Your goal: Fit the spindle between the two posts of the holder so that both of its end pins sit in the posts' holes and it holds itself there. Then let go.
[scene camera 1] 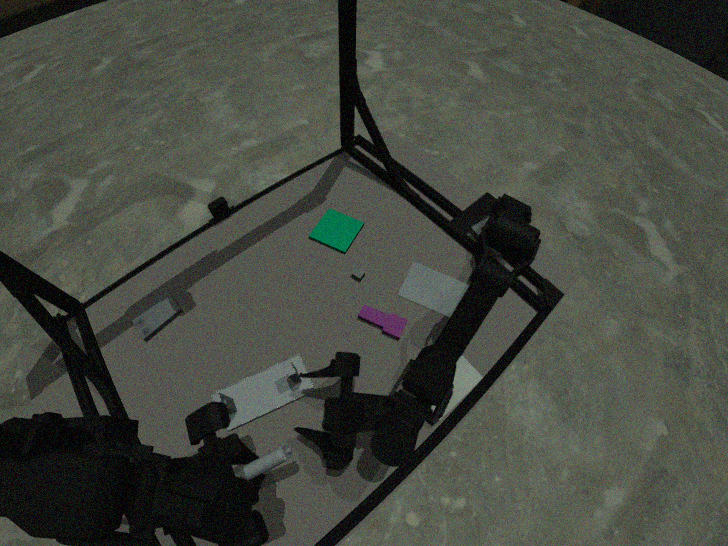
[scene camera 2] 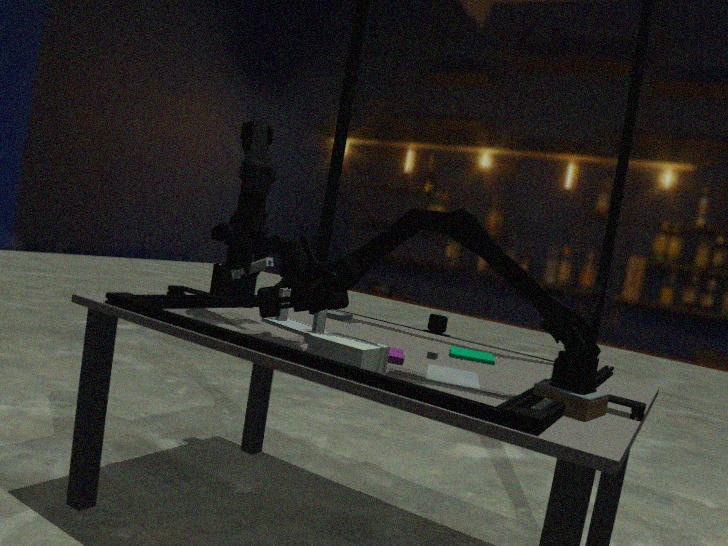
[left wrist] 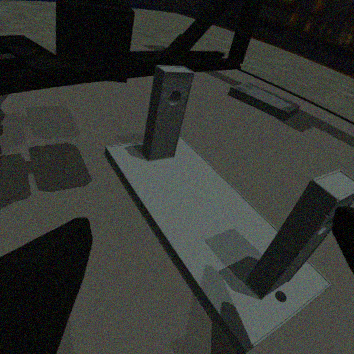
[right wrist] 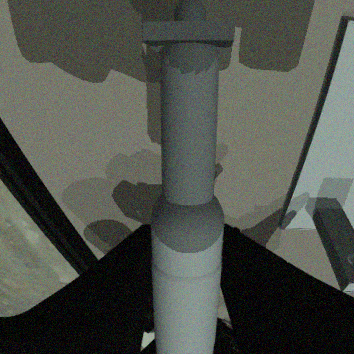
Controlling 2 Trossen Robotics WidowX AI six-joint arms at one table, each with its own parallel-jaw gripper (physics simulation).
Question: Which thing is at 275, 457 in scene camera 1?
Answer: A grey spindle.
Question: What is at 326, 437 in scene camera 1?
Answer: The left gripper.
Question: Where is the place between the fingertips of the left gripper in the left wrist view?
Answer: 213, 224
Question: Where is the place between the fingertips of the right gripper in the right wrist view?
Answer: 183, 234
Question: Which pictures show the right gripper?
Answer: Scene camera 1, scene camera 2 and the right wrist view only.
